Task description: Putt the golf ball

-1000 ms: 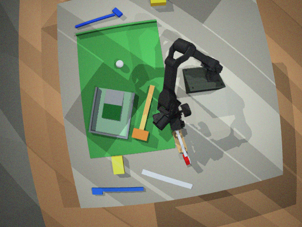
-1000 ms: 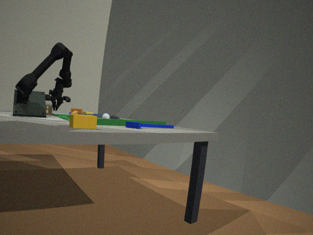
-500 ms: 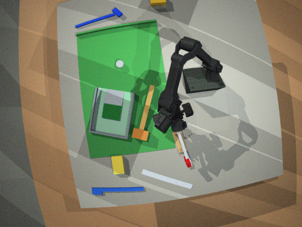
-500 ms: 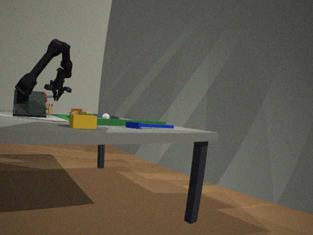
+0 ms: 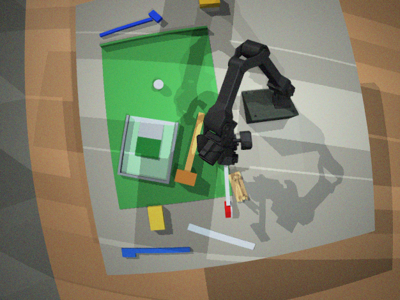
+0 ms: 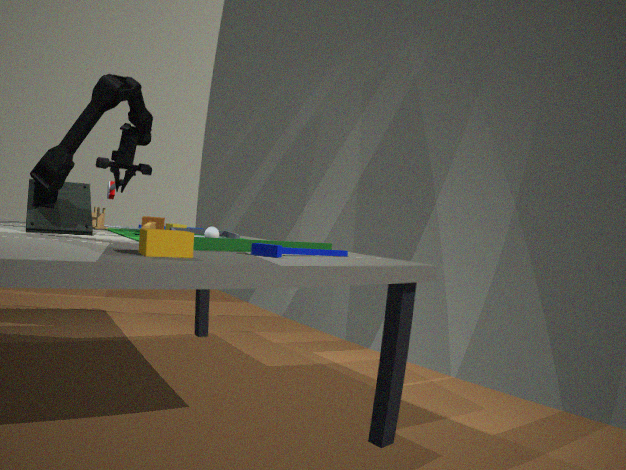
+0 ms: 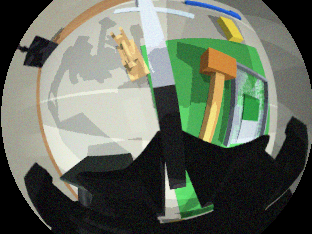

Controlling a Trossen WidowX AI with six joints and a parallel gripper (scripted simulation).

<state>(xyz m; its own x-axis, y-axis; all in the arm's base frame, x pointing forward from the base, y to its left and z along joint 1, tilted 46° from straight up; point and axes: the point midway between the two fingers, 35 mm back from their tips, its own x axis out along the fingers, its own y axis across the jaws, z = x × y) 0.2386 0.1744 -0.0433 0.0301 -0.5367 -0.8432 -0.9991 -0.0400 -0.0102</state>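
My gripper tip is now 110 mm to the right of the red putter and 20 mm below it. Also, from my gripper tip: green mat (240 mm ahead, 150 mm to the right, 130 mm below); then wooden stand (160 mm to the left, 90 mm below, 60 mm behind); then white golf ball (270 mm to the right, 240 mm ahead, 110 mm below).
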